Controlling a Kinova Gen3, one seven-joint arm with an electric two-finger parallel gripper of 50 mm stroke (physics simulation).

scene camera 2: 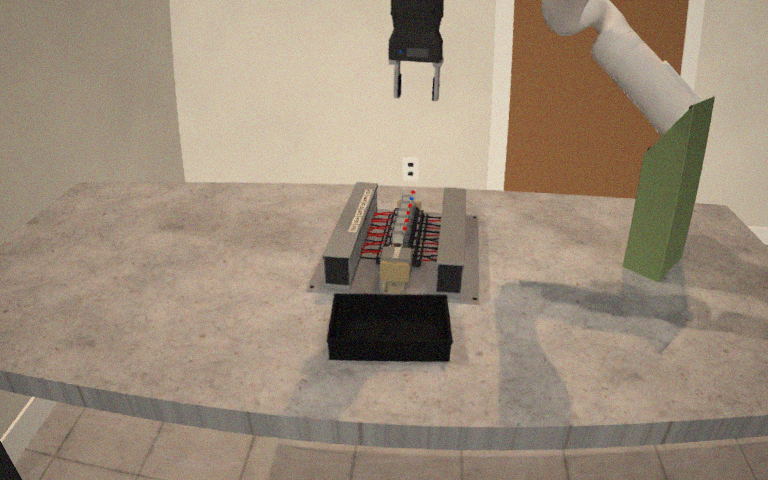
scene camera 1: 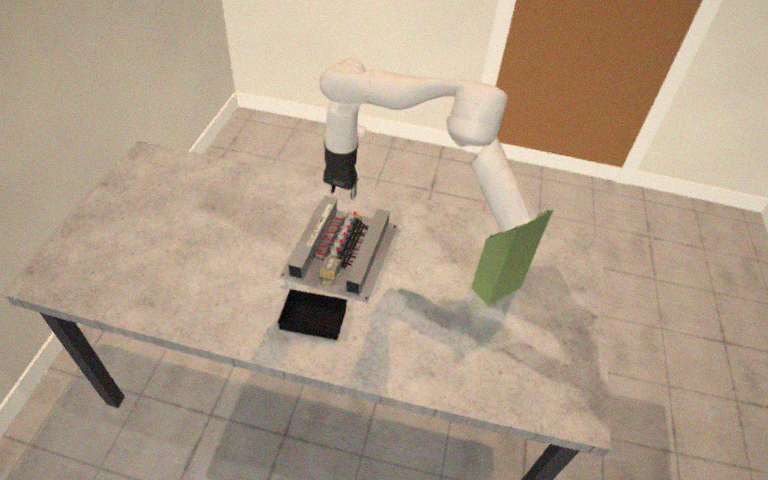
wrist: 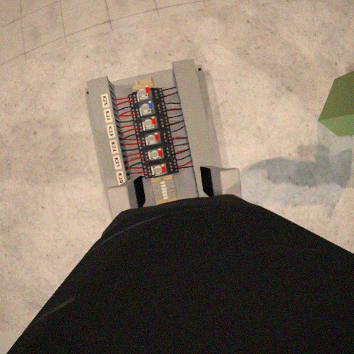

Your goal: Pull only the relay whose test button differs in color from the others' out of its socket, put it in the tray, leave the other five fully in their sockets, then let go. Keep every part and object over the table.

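Places are measured from the arm's base along level axes (x left, y ahead, z down), in millimetres.
Pixels of known places: gripper, fingertip midpoint: point(scene camera 2: 416, 98) point(scene camera 1: 343, 194); arm's base, link origin: point(scene camera 2: 681, 121) point(scene camera 1: 518, 225).
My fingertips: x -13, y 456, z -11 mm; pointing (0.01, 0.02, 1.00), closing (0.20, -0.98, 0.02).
For each thing: its middle in the pictures, then the offset to it from my fingertips.
- relay with the blue test button, body centre: point(scene camera 2: 406, 209) point(scene camera 1: 348, 223) dx -126, dy +3, dz +241 mm
- black tray, body centre: point(scene camera 2: 390, 326) point(scene camera 1: 313, 314) dx +198, dy +43, dz +271 mm
- left duct, body centre: point(scene camera 2: 353, 230) point(scene camera 1: 314, 236) dx -70, dy +99, dz +256 mm
- right duct, body centre: point(scene camera 2: 452, 236) point(scene camera 1: 368, 250) dx -43, dy -72, dz +256 mm
- beige end block, body centre: point(scene camera 2: 396, 262) point(scene camera 1: 330, 267) dx +38, dy +28, dz +260 mm
Six relays stand in a row of black sockets between two grey ducts. The relay with the blue test button point(scene camera 1: 351, 219) point(scene camera 2: 411, 198) point(wrist: 146, 107) is second from the far end, beside the label K24, and sits in its socket. The other five show red buttons; the relay beside K20 point(wrist: 158, 170) is nearest the gripper in the wrist view. My gripper point(scene camera 1: 343, 193) point(scene camera 2: 416, 98) point(wrist: 172, 183) is open and empty, high above the panel, with its fingers apart across the row's width. The black tray point(scene camera 1: 312, 314) point(scene camera 2: 389, 349) is empty, in front of the panel; it does not show in the wrist view.
The left duct point(scene camera 1: 313, 237) point(scene camera 2: 351, 232) carries the labels, and the right duct point(scene camera 1: 369, 251) point(scene camera 2: 451, 237) point(wrist: 190, 110) runs parallel. Red and black wires flank the sockets. A beige end block point(scene camera 1: 327, 271) point(scene camera 2: 394, 270) faces the tray. A green pedestal point(scene camera 1: 506, 260) point(scene camera 2: 662, 209) point(wrist: 337, 110) stands right.
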